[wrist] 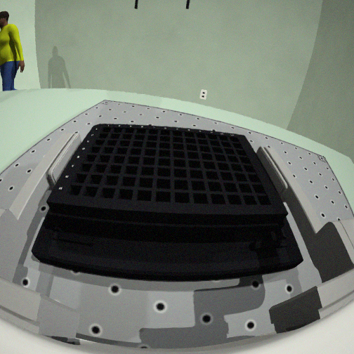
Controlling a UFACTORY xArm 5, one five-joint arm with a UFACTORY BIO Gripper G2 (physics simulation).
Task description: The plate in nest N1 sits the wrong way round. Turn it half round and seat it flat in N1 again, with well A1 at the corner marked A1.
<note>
In view: the gripper (170,146) and a black well plate (148,178).
</note>
